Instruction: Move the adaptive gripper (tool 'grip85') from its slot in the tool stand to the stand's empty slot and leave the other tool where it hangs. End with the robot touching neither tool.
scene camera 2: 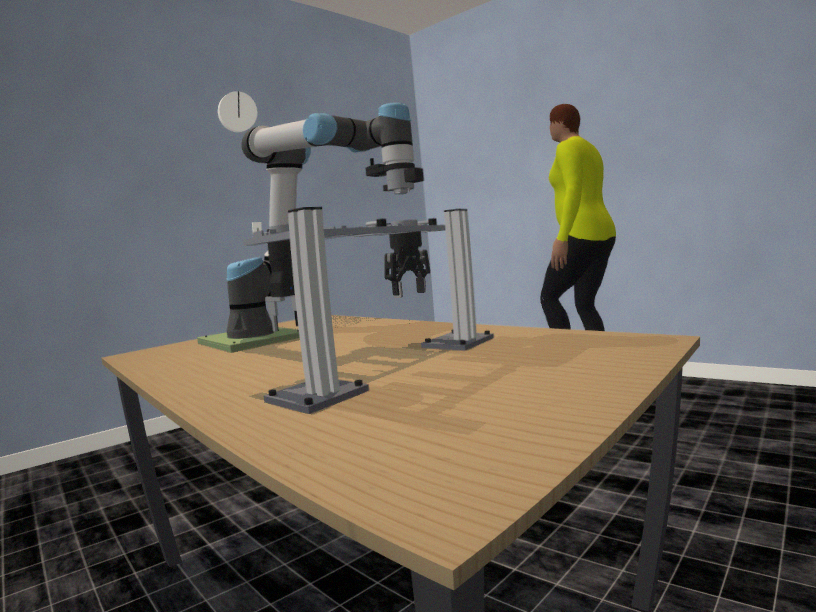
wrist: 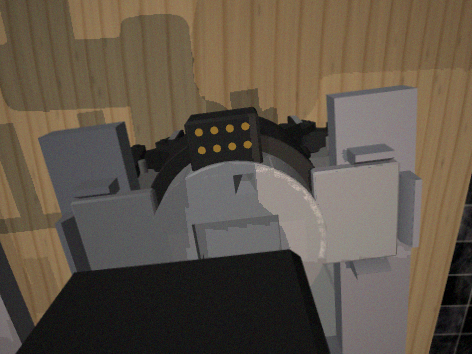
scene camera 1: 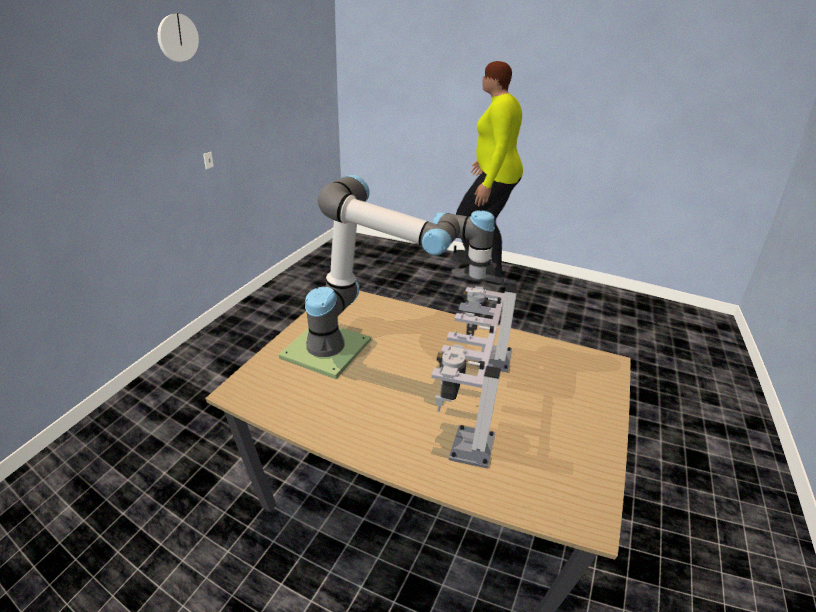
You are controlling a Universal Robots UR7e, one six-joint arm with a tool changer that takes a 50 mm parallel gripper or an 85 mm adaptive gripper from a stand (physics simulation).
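Note:
The adaptive gripper point(scene camera 1: 471, 328) point(scene camera 2: 408, 287) hangs upright in the stand's far slot. Its black fingers stand apart with nothing between them. Its pale coupling plate point(wrist: 295, 210) and the black block with gold contacts point(wrist: 223, 140) show in the wrist view, between two prongs. The arm's bare tool flange point(scene camera 1: 478, 270) point(scene camera 2: 398, 181) is right above it, apart, with a visible gap. The tool stand point(scene camera 1: 485, 408) point(scene camera 2: 315, 296) has three slots. Its middle slot's prong point(scene camera 1: 471, 318) shows with no tool beside it. The parallel gripper point(scene camera 1: 450, 388) point(scene camera 2: 280, 266) hangs in the near slot.
The stand's two posts rise from bolted feet point(scene camera 1: 471, 447) point(scene camera 2: 316, 398) on the wooden table point(scene camera 1: 369, 421) point(scene camera 2: 461, 474). The robot stands on a green base plate point(scene camera 1: 296, 355) point(scene camera 2: 230, 342). A person in yellow point(scene camera 1: 500, 141) point(scene camera 2: 581, 191) is behind the table.

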